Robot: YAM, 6 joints.
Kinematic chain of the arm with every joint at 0, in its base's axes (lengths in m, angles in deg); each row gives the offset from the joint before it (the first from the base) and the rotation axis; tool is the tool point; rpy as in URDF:
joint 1: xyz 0 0 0.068 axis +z
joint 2: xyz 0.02 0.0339 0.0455 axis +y
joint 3: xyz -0.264 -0.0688 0 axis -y
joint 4: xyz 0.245 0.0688 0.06 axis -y
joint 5: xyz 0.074 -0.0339 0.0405 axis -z
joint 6: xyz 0.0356 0 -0.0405 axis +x
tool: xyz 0 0 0 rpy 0 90 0
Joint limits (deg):
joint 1: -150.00..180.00
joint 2: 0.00..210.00
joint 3: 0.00..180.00
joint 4: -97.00..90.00
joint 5: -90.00..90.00
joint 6: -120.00..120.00
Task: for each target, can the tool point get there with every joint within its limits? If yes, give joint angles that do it. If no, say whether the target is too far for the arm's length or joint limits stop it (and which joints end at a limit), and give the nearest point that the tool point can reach.
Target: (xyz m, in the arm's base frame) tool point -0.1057 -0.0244 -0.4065
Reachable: no: joint limits stop it (at a limit: joint 1, joint 2) | nearest point -0.1240 -0.0096 -0.3568 | short by 0.055 m
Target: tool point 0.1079 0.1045 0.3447
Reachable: yes | joints 55.91 48.74 57.13 -51.13 59.78 -32.46
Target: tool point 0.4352 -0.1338 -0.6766
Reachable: no: too far | nearest point 0.3413 -0.1049 -0.3637 | short by 0.328 m
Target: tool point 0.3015 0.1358 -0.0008
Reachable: yes | joints 24.09 141.67 79.44 -63.30 -1.51 0.54
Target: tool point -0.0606 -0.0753 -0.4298
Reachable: no: joint limits stop it (at a limit: joint 2) | nearest point -0.0773 -0.0960 -0.3579 | short by 0.077 m
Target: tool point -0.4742 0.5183 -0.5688
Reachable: no: too far | nearest point -0.3232 0.3533 -0.2976 | short by 0.351 m
